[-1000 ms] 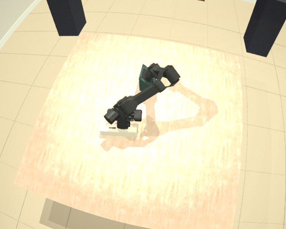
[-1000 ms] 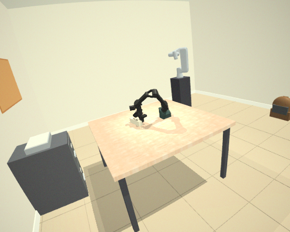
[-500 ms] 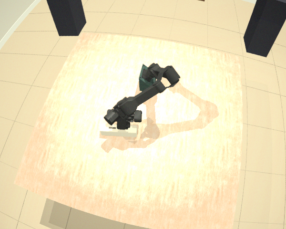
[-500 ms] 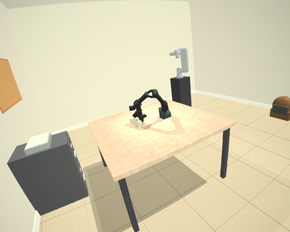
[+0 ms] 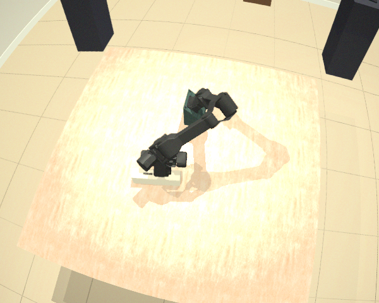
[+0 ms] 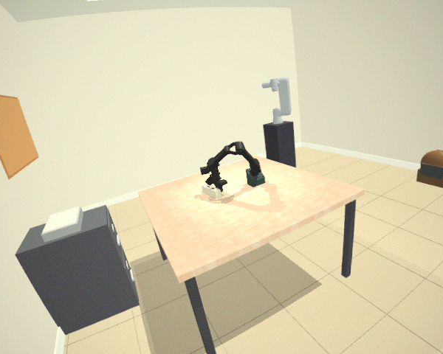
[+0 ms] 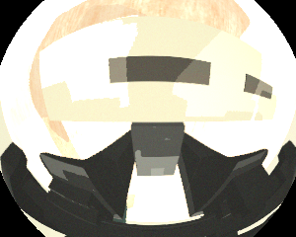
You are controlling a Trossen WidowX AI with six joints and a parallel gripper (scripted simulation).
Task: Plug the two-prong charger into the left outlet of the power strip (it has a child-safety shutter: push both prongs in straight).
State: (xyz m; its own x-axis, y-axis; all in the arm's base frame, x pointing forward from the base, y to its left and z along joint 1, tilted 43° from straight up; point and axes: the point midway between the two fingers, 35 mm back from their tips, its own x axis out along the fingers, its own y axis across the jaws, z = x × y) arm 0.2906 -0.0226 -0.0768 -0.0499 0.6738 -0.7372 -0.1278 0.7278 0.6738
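The dark grey charger lies 2 cm ahead of my gripper tip and 1 cm above it.
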